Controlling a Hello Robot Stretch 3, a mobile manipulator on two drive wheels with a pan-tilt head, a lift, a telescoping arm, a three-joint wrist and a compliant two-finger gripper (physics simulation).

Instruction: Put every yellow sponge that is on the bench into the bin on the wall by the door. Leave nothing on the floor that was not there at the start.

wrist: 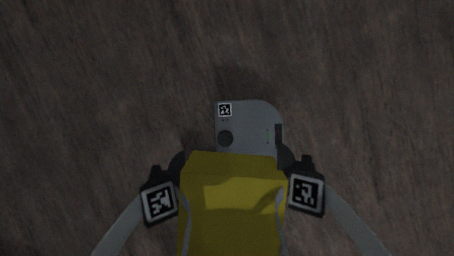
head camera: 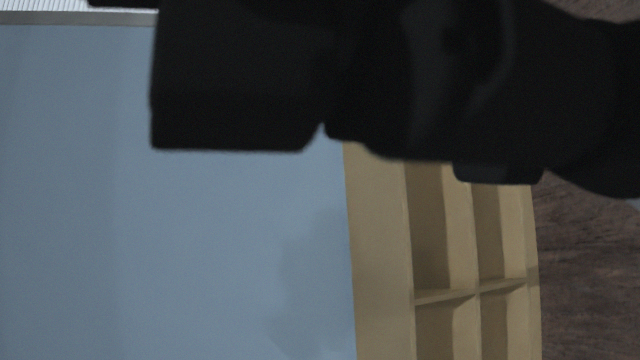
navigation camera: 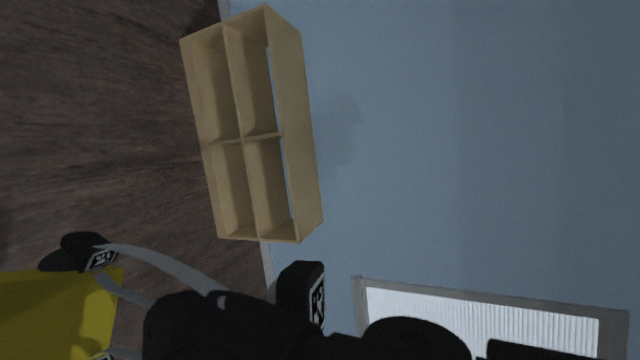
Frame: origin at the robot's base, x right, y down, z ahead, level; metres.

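Seen in the pictures: gripper, between the fingertips: (wrist: 231, 165) (navigation camera: 65, 302); robot's base, origin of its link: (wrist: 226, 133).
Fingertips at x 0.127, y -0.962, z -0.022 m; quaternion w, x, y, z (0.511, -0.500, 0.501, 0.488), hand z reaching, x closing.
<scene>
Offsets run from my fingertips to a thing's top centre. "spot": to the spot under its first point. Level surfaces: height alone.
A yellow sponge {dx -0.038, dy -0.054, dz +0.005 m} (navigation camera: 50, 315) (wrist: 230, 220) is held between the two fingers of my gripper (wrist: 231, 165), which is shut on it. In the wrist view the fingertips press on its left and right sides, and it hangs above the floor. In the navigation view the sponge is at the lower left, partly cut off by the frame's edge. In the head view the dark wrist and arm (head camera: 240, 90) cover much of the top, and the sponge does not show. The bench and the wall bin do not show in these views.
An open wooden shelf unit (head camera: 377, 250) (navigation camera: 300, 140) stands against the blue wall (head camera: 200, 250) (navigation camera: 450, 150). A window with white blinds {spot: dx +1.589, dy -0.562, dz -0.619 m} (navigation camera: 480, 315) is in the wall. My grey base (wrist: 250, 120) is beyond the sponge, over dark wood floor {dy +0.962 m} (head camera: 590, 280) (navigation camera: 100, 125) (wrist: 100, 75).
</scene>
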